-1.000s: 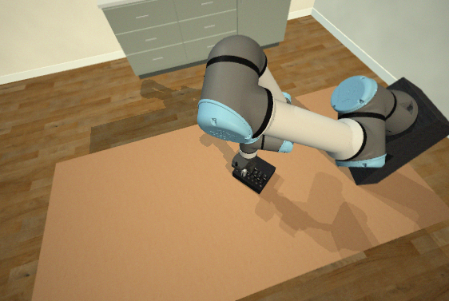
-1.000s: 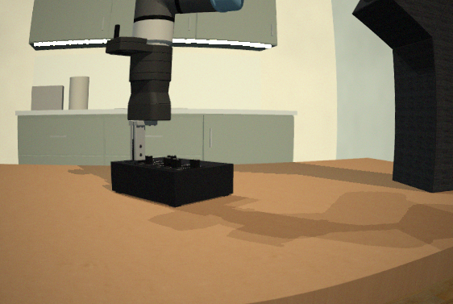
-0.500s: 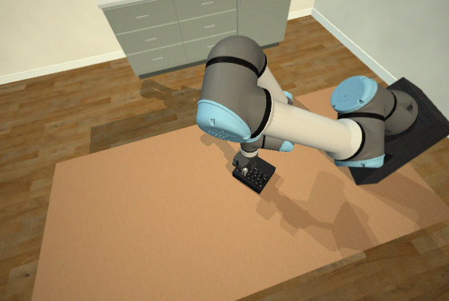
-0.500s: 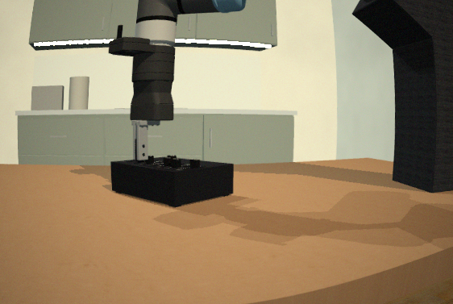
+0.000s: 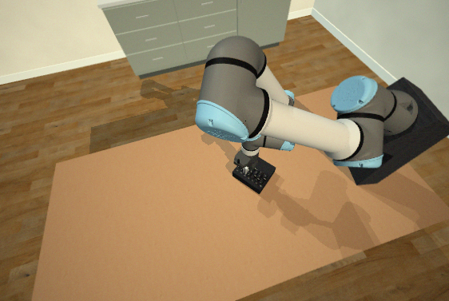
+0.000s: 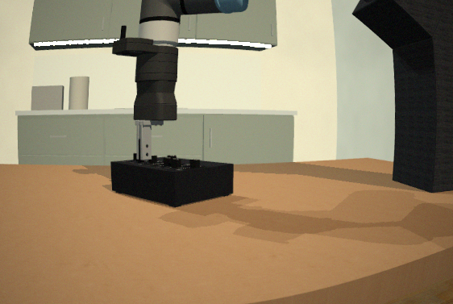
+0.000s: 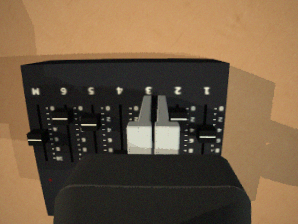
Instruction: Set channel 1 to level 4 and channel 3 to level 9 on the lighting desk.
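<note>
Now: hand 20 mm to the left of the channel 2 cap and 10 mm above it. The rest, counted from my hand: channel 3 cap 20 mm behind, 10 mm below; then channel 4 cap 50 mm behind, 10 mm to the left, 10 mm below; then channel 1 cap 40 mm to the right, 10 mm below.
</note>
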